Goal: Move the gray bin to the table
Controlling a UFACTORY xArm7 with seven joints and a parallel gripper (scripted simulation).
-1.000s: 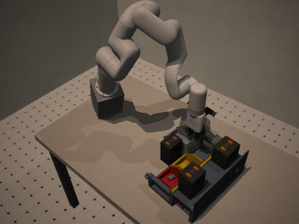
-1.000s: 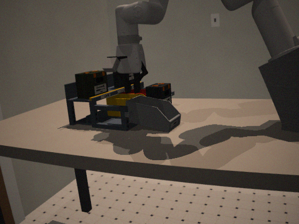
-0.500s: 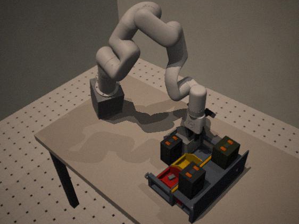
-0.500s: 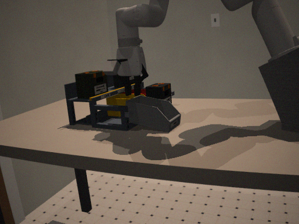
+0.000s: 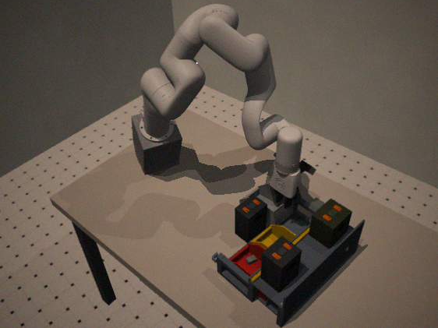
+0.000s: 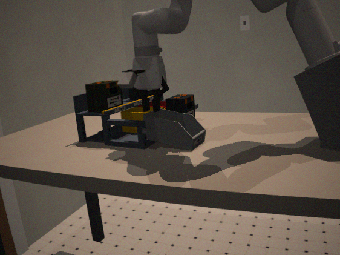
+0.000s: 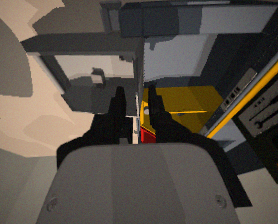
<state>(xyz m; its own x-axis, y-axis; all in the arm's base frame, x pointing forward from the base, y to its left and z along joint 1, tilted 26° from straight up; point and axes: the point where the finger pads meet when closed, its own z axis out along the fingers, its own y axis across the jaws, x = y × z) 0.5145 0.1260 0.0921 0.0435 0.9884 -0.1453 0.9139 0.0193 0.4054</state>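
Now: the gray open bin 80 mm behind my hand and 70 mm below it. The rest, counted from my hand: yellow bin (120 mm to the right, 80 mm below, 80 mm ahead); then red bin (230 mm to the right, 80 mm below, 80 mm ahead); then dark box (100 mm to the right, 60 mm below, 60 mm behind).
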